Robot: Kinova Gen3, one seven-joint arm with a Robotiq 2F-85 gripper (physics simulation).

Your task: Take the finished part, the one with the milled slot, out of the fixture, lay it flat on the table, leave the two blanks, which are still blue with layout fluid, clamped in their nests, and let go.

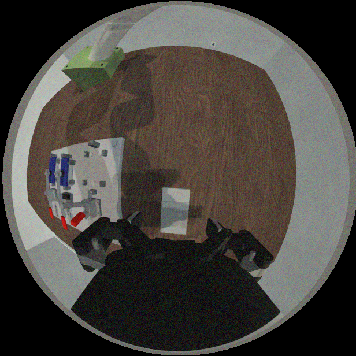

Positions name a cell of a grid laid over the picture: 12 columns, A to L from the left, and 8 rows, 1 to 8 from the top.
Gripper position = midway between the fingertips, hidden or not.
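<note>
My gripper (F6), finished part (F5), fixture plate (D4): in sight.
</note>
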